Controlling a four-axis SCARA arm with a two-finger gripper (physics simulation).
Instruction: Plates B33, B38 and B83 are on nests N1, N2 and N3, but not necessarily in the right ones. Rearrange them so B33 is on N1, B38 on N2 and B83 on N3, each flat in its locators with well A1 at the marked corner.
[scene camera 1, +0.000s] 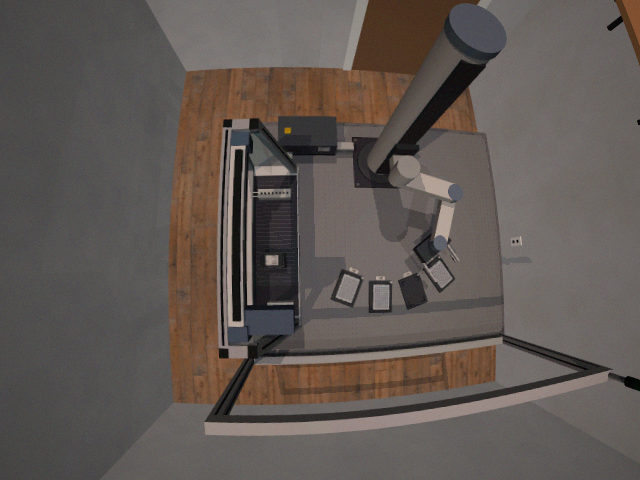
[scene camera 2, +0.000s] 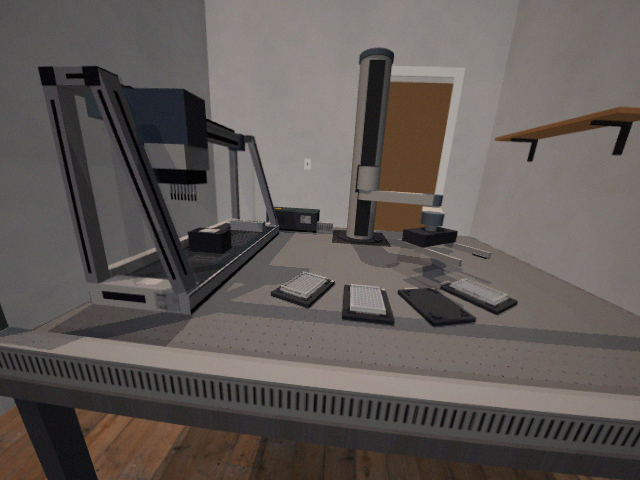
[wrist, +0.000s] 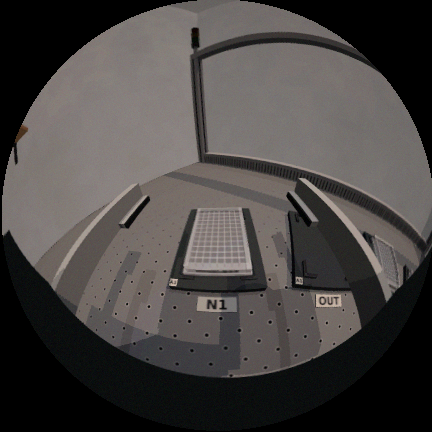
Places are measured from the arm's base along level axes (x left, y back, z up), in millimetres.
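Where they show: gripper, between the fingertips: (scene camera 1: 446, 271) (scene camera 2: 476, 259) (wrist: 214, 186); arm's base, origin of its link: (scene camera 1: 378, 163) (scene camera 2: 359, 239).
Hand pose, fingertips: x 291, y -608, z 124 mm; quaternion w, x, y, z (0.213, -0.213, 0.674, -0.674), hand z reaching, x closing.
Things, the pixels of their top centre, and the offset from my fingertips. "*": a spot on its surface instead.
- nest N1, centre of its top: (wrist: 218, 235) (scene camera 2: 477, 291) (scene camera 1: 440, 274) dx +16, dy -19, dz -94 mm
- white well plate, centre of its top: (wrist: 217, 231) (scene camera 2: 478, 288) (scene camera 1: 441, 274) dx +16, dy -19, dz -84 mm
- black OUT nest, centre of its top: (wrist: 324, 240) (scene camera 2: 433, 300) (scene camera 1: 414, 291) dx -144, dy -103, dz -93 mm
- second plate, centre of its top: (scene camera 2: 366, 295) (wrist: 389, 259) (scene camera 1: 381, 297) dx -326, dy -122, dz -84 mm
- third plate, centre of its top: (scene camera 2: 304, 281) (scene camera 1: 348, 288) dx -500, dy -70, dz -84 mm
- dark box, a spot on its surface: (scene camera 1: 307, 134) * dx -692, dy +706, dz +4 mm
My gripper (scene camera 1: 446, 269) (scene camera 2: 474, 258) (wrist: 214, 186) is open and empty, its fingers wide apart above the table on the arm's side of nest N1 (wrist: 257, 265). A white well plate (scene camera 1: 439, 274) (scene camera 2: 478, 291) (wrist: 217, 240) lies on N1, between and beyond the fingertips in the wrist view. The black OUT nest (scene camera 1: 413, 291) (scene camera 2: 435, 305) (wrist: 320, 250) beside it holds no plate. A second plate (scene camera 1: 380, 296) (scene camera 2: 367, 299) (wrist: 387, 252) lies on the nest past OUT, and a third plate (scene camera 1: 347, 287) (scene camera 2: 305, 284) on the far left nest. Plate names and A1 wells cannot be read.
The arm's column (scene camera 1: 413, 103) (scene camera 2: 369, 134) stands behind the nests. A gantry machine (scene camera 1: 236, 232) (scene camera 2: 139, 170) stands at the left, with a dark box (scene camera 1: 307, 134) (scene camera 2: 297, 218) at the back. An open framed panel (scene camera 1: 408, 417) (wrist: 197, 107) extends past the front edge.
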